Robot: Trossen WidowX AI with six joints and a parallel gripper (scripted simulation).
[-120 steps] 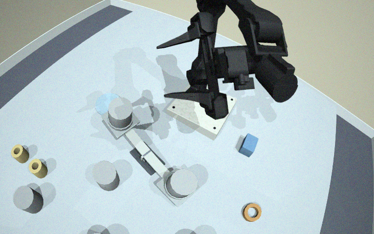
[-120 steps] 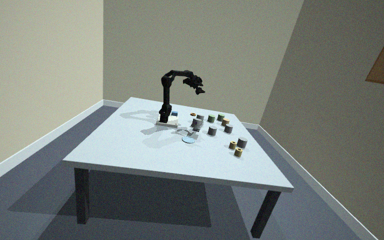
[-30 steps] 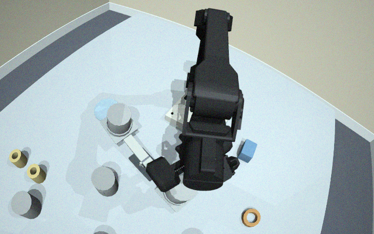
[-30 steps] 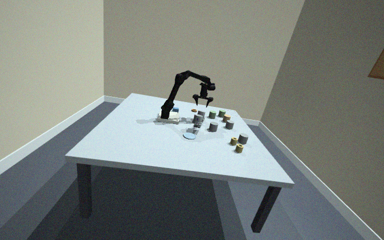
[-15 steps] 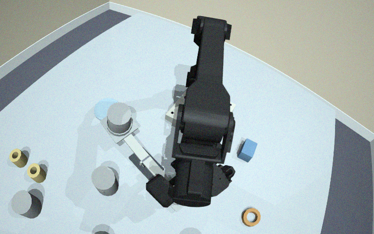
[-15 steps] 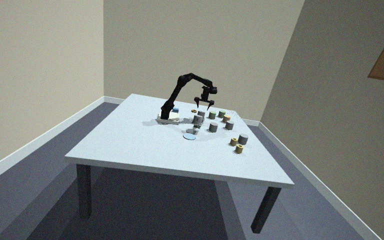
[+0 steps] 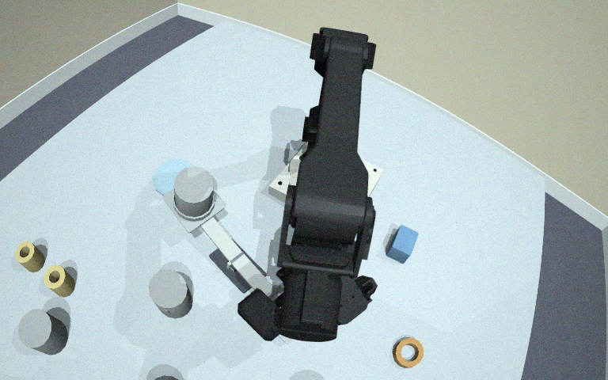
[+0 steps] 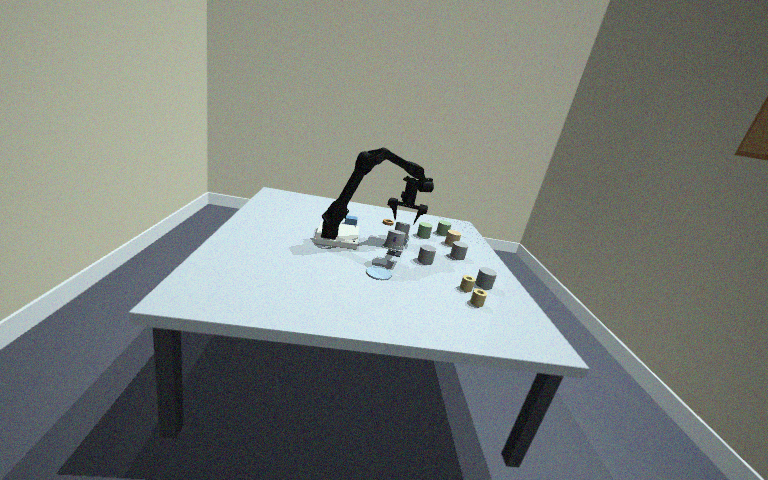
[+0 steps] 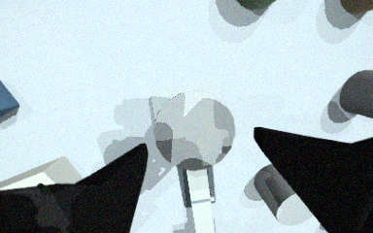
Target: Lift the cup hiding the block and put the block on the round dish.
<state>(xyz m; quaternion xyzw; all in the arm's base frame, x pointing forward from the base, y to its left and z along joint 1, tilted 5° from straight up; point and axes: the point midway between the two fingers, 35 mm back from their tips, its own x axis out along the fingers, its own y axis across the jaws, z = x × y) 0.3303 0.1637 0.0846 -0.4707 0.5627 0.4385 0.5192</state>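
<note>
My gripper tip is 60 mm above the pale green block. The rest, counted from my gripper tip: grey cup: 270 mm to the right, 50 mm behind, 10 mm above; then round light-blue dish: 380 mm to the right, 100 mm below, 90 mm behind; then balance beam: 140 mm to the right, 60 mm below, 20 mm behind.
</note>
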